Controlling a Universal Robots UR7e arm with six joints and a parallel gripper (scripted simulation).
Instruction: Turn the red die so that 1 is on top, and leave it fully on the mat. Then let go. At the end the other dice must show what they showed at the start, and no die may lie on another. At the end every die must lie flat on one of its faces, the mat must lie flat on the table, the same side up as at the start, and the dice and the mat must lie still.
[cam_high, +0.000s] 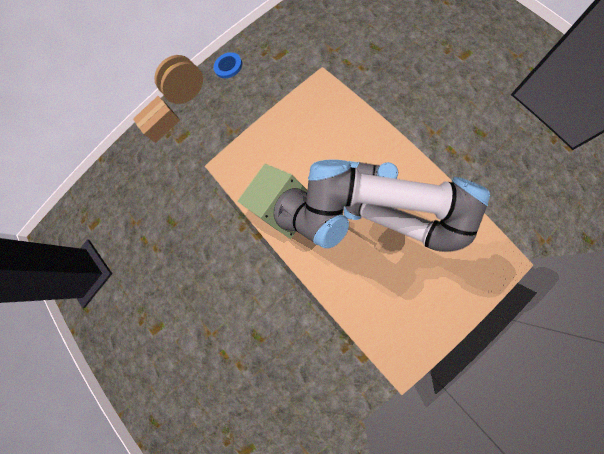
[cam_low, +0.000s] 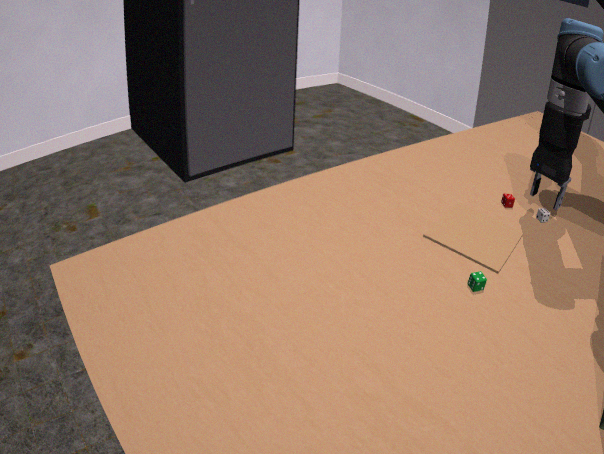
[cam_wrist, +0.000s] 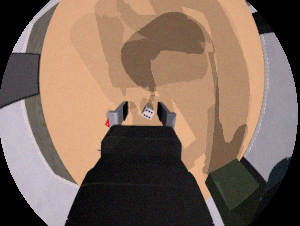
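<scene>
My hand is 4 cm above the white die, 2 cm to the right of it and 1 cm past it. Round my hand: red die: 7 cm ahead, 4 cm below, 3 cm to the left; then mat: 18 cm to the left, 6 cm ahead, 5 cm below; then green die: 30 cm to the left, 4 cm below, 1 cm behind.
</scene>
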